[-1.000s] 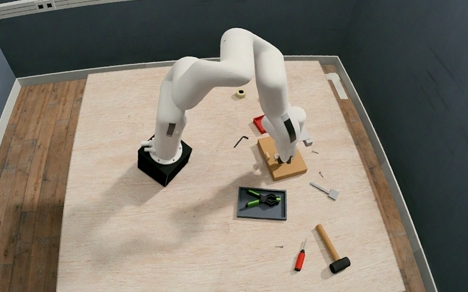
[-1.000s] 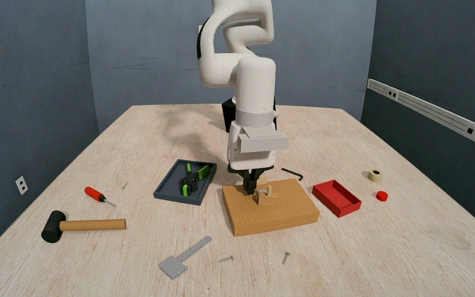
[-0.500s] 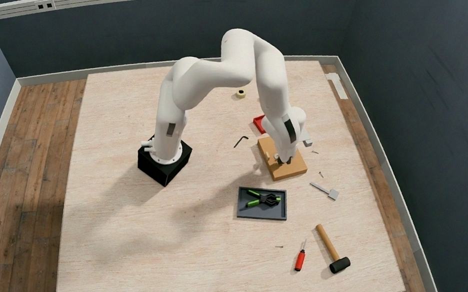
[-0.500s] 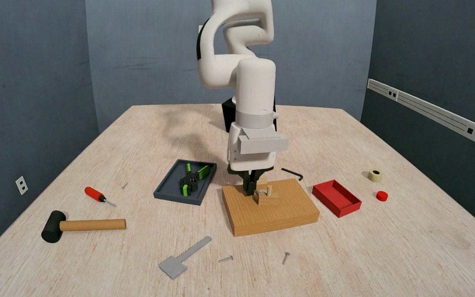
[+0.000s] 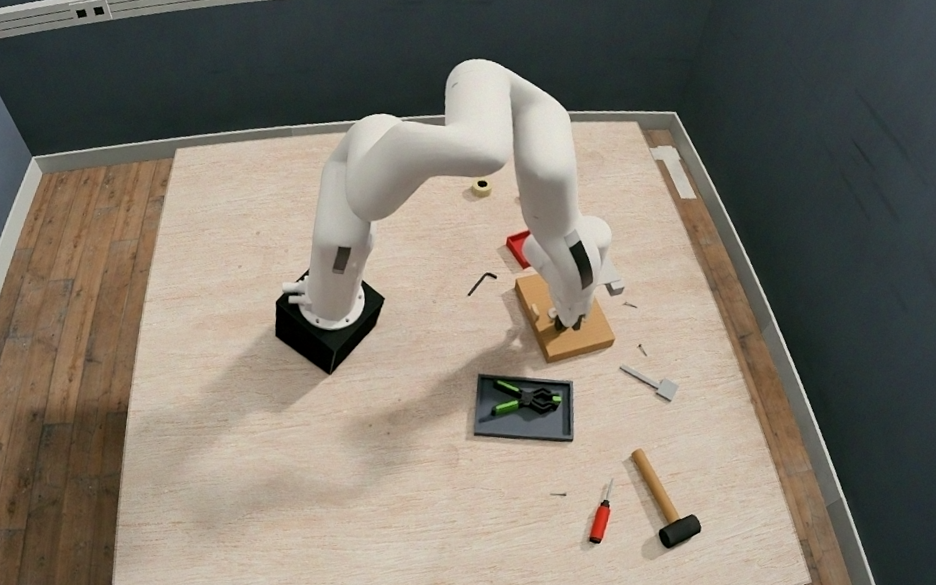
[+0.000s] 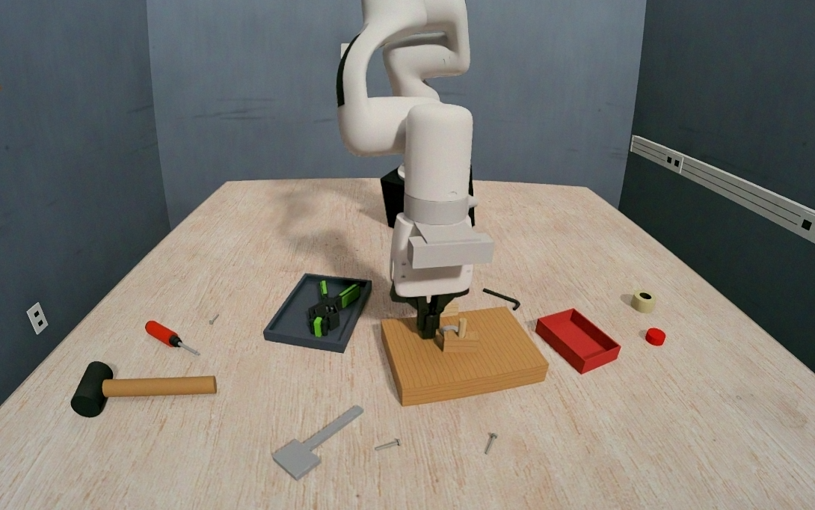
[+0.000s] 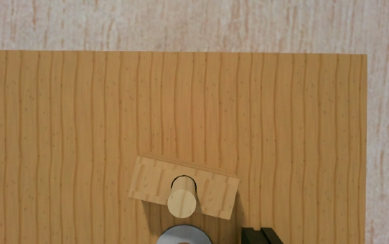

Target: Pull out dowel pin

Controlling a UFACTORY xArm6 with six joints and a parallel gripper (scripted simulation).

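Right now the washer is 3 cm to the left of my hand and 2 cm below it. Also, from my hand: grey tray (11 cm behind, 16 cm to the right, 5 cm below); then small wooden block (3 cm ahead, 4 cm to the left, 1 cm below); then dowel pin (3 cm ahead, 4 cm to the left).
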